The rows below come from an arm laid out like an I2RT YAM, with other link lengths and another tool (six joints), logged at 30 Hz.
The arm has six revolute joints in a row. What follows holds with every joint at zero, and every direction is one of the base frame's.
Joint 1 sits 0.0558 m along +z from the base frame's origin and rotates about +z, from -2.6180 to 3.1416 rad.
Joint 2 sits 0.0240 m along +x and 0.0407 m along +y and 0.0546 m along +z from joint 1 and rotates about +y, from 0.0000 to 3.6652 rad.
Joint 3 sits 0.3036 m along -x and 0.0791 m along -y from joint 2 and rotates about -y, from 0.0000 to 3.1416 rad.
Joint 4 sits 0.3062 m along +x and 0.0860 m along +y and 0.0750 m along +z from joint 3 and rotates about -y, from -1.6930 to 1.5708 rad.
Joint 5 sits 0.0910 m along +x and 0.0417 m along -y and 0.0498 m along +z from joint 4 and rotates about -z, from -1.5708 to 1.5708 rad.
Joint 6 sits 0.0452 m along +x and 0.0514 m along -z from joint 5 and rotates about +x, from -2.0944 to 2.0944 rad.
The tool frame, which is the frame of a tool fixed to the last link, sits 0.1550 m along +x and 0.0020 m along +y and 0.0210 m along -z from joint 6; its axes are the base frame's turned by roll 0.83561, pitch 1.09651 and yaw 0.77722 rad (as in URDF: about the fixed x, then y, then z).
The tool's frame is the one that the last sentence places.
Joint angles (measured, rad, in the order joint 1, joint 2, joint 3, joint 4, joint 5, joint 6), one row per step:
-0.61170, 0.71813, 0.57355, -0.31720, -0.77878, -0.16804
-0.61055, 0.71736, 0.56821, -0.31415, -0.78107, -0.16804
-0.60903, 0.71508, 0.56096, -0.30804, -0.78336, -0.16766
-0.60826, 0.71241, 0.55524, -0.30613, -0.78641, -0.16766
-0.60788, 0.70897, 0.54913, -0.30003, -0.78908, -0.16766
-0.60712, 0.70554, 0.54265, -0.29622, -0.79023, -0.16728
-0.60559, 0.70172, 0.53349, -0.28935, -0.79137, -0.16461
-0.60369, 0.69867, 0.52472, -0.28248, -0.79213, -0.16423
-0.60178, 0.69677, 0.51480, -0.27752, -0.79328, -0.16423
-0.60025, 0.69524, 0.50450, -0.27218, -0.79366, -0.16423
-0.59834, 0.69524, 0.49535, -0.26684, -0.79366, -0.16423
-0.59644, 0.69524, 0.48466, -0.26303, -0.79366, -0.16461
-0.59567, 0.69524, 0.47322, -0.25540, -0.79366, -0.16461
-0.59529, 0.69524, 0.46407, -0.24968, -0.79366, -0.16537
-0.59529, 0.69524, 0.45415, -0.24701, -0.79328, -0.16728
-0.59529, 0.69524, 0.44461, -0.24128, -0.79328, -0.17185
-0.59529, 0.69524, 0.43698, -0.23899, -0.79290, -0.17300
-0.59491, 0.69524, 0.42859, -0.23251, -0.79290, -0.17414
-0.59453, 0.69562, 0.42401, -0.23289, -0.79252, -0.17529
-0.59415, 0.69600, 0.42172, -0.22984, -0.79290, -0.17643
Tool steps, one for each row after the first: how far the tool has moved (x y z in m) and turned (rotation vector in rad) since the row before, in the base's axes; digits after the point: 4 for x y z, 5 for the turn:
-0.0002, 0.0009, -0.0018, 0.00171, 0.00066, 0.00320
-0.0001, 0.0011, -0.0017, 0.00054, -0.00144, 0.00345
-0.0005, 0.0012, -0.0016, 0.00177, 0.00016, 0.00350
-0.0002, 0.0007, -0.0008, -0.00098, -0.00349, 0.00277
-0.0004, 0.0008, -0.0015, 0.00034, -0.00083, 0.00167
-0.0003, 0.0010, -0.0022, 0.00201, -0.00094, 0.00172
-0.0002, 0.0010, -0.0022, -0.00003, -0.00105, 0.00246
-0.0004, 0.0012, -0.0035, 0.00215, 0.00223, 0.00294
-0.0004, 0.0009, -0.0038, 0.00208, 0.00273, 0.00187
-0.0002, 0.0008, -0.0036, 0.00215, 0.00315, 0.00191
-0.0005, 0.0010, -0.0047, 0.00352, 0.00560, 0.00202
-0.0003, 0.0005, -0.0044, 0.00214, 0.00315, 0.00077
-0.0003, 0.0003, -0.0036, 0.00123, 0.00266, 0.00063
-0.0007, 0.0004, -0.0046, 0.00217, 0.00564, 0.00029
-0.0004, 0.0002, -0.0038, -0.00203, 0.00204, 0.00151
-0.0006, 0.0003, -0.0035, 0.00180, 0.00424, 0.00005
-0.0002, 0.0003, -0.0030, 0.00003, 0.00130, 0.00076
-0.0005, 0.0004, -0.0025, 0.00180, 0.00424, 0.00044
0.0001, 0.0001, -0.0007, -0.00110, -0.00070, 0.00110

